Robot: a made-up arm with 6 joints. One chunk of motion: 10 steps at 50 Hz.
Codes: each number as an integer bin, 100 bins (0 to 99) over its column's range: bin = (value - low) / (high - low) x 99, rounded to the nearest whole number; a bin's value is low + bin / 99 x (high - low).
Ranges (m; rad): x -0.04..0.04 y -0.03..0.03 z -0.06..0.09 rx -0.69..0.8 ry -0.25..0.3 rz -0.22..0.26
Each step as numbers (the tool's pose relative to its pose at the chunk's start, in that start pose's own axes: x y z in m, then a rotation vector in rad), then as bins.
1 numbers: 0.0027 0.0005 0.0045 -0.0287 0.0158 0.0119
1 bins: 53 50 43 44 48 48
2 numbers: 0.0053 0.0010 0.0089 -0.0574 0.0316 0.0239
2 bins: 56 51 45 42 51 50
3 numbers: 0.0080 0.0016 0.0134 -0.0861 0.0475 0.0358
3 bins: 59 52 48 40 54 53
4 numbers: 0.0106 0.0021 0.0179 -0.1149 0.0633 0.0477
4 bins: 63 53 51 38 56 55
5 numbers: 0.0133 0.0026 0.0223 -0.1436 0.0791 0.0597
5 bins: 66 54 54 36 59 58
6 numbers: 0.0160 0.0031 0.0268 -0.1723 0.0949 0.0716
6 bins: 69 55 57 34 62 60
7 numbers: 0.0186 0.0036 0.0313 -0.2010 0.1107 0.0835
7 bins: 73 55 60 32 65 63
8 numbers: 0.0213 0.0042 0.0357 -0.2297 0.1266 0.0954
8 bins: 76 56 63 31 68 65
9 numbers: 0.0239 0.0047 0.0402 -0.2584 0.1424 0.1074
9 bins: 79 57 66 29 71 68
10 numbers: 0.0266 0.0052 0.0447 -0.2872 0.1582 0.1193
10 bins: 82 58 69 27 73 70
